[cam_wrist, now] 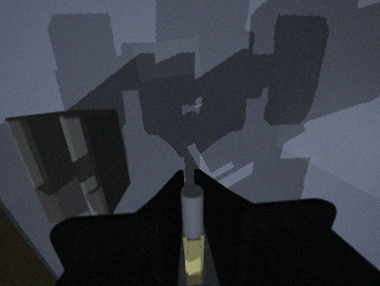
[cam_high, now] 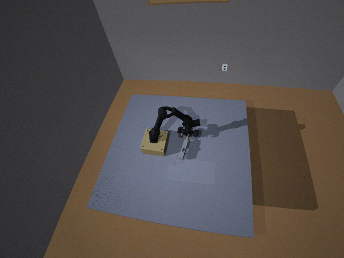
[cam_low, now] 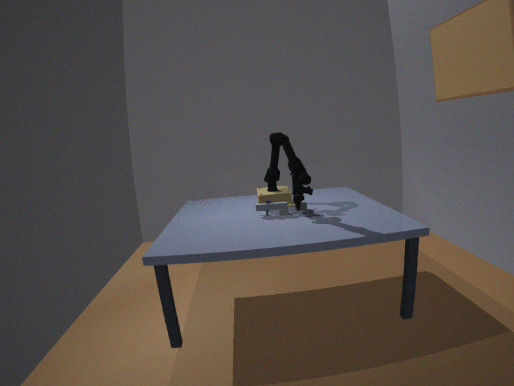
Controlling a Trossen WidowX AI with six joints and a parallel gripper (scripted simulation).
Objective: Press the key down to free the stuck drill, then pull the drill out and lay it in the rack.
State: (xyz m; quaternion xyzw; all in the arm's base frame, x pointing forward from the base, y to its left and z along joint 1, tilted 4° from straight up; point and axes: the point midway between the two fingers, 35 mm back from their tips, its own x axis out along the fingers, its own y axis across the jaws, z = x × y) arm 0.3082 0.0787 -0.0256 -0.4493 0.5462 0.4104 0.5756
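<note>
The drill is 1 cm behind my gripper tip, 5 cm to the right of it and 3 cm above it. From my gripper tip the other things lie so: grey block (7 cm behind, 4 cm to the left).
</note>
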